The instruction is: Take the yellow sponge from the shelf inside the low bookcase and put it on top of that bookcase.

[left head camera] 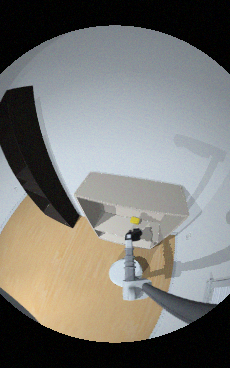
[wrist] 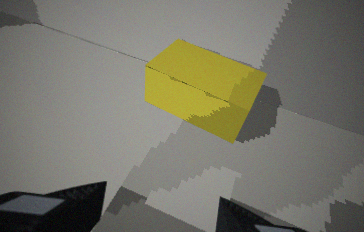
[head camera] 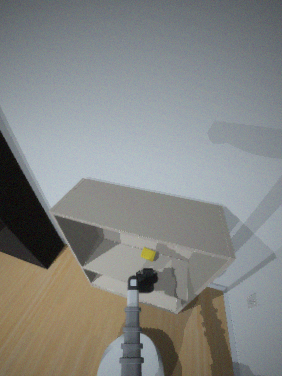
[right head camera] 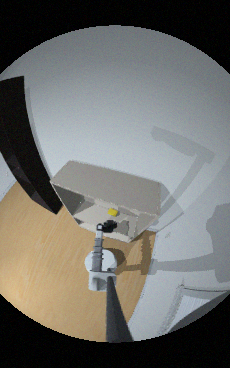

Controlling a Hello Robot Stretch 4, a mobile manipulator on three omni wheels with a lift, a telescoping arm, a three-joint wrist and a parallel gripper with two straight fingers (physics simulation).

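Frame: origin at the robot's base, x right, y ahead, z up, level; centimetres.
Where they show: gripper, between the fingertips: [wrist: 161, 207].
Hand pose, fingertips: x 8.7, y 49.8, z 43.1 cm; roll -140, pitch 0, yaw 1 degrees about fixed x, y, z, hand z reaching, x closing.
Note:
Things, the pixels of their top centre, and the offset from my fingertips. "spot": a spot on its surface instead.
- yellow sponge, centre of its top: [wrist: 208, 69] [head camera: 148, 253] [right head camera: 112, 211] [left head camera: 134, 219] dx +2.3, dy +11.9, dz +3.9 cm
- low bookcase, a spot on its surface: [head camera: 145, 212] [left head camera: 136, 192] spot: dx -3.8, dy +3.6, dz +60.2 cm
The yellow sponge [head camera: 148, 254] [left head camera: 135, 220] [right head camera: 113, 212] [wrist: 202, 90] lies on the shelf inside the low bookcase [head camera: 145, 212] [left head camera: 135, 192] [right head camera: 110, 181], toward the back of the opening. The bookcase is light grey-beige with an open front, and its top board shows bare in the head views. My gripper [wrist: 161, 207] is open and empty. In the wrist view its two black fingertips stand wide apart at the bottom, with the sponge beyond them, apart from them and a little right of the middle. In the head camera view the gripper is at the front of the bookcase opening, and its fingers are hard to make out.
A tall black shelf unit [head camera: 30, 220] [left head camera: 42, 155] [right head camera: 25, 145] stands left of the bookcase. A pale wall rises behind the bookcase, and another stands to its right. The bookcase's side panels and top board bound the opening around the gripper.

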